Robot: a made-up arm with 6 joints. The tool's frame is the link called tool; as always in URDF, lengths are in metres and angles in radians. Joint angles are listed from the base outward.
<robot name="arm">
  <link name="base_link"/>
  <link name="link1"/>
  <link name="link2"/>
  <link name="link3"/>
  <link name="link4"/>
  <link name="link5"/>
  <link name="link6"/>
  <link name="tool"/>
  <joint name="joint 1" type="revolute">
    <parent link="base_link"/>
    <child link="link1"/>
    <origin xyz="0 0 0.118" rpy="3.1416 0 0"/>
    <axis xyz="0 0 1"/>
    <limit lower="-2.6" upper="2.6"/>
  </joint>
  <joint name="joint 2" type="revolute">
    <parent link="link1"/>
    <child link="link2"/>
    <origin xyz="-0.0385 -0.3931 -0.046" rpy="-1.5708 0 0"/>
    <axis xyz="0 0 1"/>
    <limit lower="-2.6" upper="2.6"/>
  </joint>
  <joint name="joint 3" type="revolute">
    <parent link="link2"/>
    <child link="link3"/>
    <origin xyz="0.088 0.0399 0.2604" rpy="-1.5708 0 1.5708"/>
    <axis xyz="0 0 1"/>
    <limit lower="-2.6" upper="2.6"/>
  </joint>
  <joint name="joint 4" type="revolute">
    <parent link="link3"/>
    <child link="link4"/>
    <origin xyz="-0.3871 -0.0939 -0.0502" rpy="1.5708 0 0"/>
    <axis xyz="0 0 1"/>
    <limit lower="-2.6" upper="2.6"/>
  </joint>
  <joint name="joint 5" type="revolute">
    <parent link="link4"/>
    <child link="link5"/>
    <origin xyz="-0.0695 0.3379 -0.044" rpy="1.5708 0 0"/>
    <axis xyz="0 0 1"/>
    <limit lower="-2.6" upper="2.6"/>
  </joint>
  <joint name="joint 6" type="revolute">
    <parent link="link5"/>
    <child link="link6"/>
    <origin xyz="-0.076 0.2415 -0.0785" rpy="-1.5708 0 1.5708"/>
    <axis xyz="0 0 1"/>
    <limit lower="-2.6" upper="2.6"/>
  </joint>
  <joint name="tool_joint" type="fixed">
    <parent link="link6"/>
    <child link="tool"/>
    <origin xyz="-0.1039 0.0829 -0.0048" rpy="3.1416 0 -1.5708"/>
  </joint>
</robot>
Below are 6 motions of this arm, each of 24 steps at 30 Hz.
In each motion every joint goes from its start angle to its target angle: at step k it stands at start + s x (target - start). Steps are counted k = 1, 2, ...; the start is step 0. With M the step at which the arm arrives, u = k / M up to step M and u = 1 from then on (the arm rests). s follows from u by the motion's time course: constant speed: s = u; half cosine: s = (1 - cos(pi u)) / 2; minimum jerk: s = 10 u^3 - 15 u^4 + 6 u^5.
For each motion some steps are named. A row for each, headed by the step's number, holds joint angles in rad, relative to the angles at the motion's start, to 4 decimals.
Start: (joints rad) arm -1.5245 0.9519 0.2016 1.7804 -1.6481 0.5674
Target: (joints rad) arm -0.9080 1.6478 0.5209 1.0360 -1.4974 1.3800
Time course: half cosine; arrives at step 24
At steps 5, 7, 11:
5: 0.0637 0.0719 0.0330 -0.0769 0.0156 0.0840
7: 0.1206 0.1361 0.0625 -0.1456 0.0295 0.1590
11: 0.2680 0.3025 0.1388 -0.3236 0.0655 0.3533

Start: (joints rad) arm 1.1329 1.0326 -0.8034 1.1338 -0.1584 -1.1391
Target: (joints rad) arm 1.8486 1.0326 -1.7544 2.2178 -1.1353 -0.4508
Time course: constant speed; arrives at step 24
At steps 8, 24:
8: 0.2386 0.0000 -0.3170 0.3613 -0.3256 0.2294
24: 0.7157 0.0000 -0.9510 1.0840 -0.9769 0.6883

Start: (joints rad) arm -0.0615 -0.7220 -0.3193 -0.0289 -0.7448 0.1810
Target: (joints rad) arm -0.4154 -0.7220 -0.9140 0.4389 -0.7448 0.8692
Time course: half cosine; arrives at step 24
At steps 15, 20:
15: -0.2447 0.0000 -0.4111 0.3234 0.0000 0.4758
20: -0.3302 0.0000 -0.5549 0.4365 0.0000 0.6421

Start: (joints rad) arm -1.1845 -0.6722 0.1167 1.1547 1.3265 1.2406
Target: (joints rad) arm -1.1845 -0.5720 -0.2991 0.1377 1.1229 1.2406
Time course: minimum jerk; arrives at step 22
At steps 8, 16, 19, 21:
8: 0.0000 0.0257 -0.1067 -0.2611 -0.0523 0.0000
16: 0.0000 0.0873 -0.3622 -0.8859 -0.1774 0.0000
19: 0.0000 0.0982 -0.4073 -0.9962 -0.1994 0.0000
21: 0.0000 0.1001 -0.4154 -1.0161 -0.2034 0.0000

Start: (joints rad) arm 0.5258 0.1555 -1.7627 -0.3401 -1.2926 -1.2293
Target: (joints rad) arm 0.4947 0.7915 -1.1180 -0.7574 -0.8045 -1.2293
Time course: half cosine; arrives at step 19
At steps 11, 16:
11: -0.0194 0.3961 0.4015 -0.2599 0.3040 0.0000
16: -0.0292 0.5977 0.6058 -0.3922 0.4587 0.0000

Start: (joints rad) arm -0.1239 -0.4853 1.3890 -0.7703 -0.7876 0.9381
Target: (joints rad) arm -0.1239 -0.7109 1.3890 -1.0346 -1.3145 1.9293
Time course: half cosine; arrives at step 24
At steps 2, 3, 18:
2: 0.0000 -0.0038 0.0000 -0.0045 -0.0090 0.0169
3: 0.0000 -0.0086 0.0000 -0.0101 -0.0201 0.0377
18: 0.0000 -0.1926 0.0000 -0.2256 -0.4497 0.8460

